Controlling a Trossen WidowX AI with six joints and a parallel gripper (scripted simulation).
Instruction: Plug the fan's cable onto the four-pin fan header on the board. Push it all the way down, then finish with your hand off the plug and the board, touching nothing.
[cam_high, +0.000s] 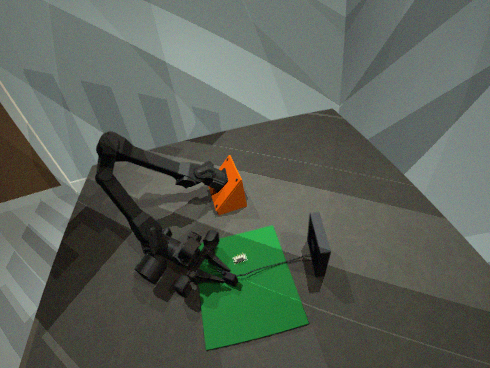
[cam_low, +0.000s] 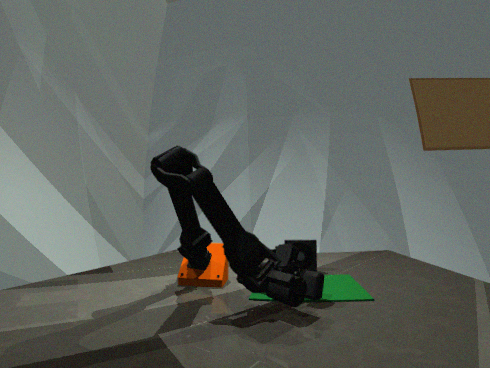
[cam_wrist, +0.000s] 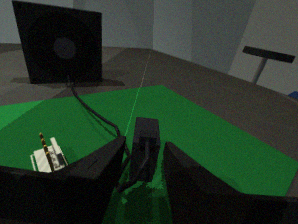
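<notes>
The plug lies 1 cm below my gripper tip. The rest, counted from my gripper tip: black fan: 1 cm behind, 23 cm to the left, 3 cm above; green board: 1 cm ahead, 4 cm to the left, 5 cm below.
</notes>
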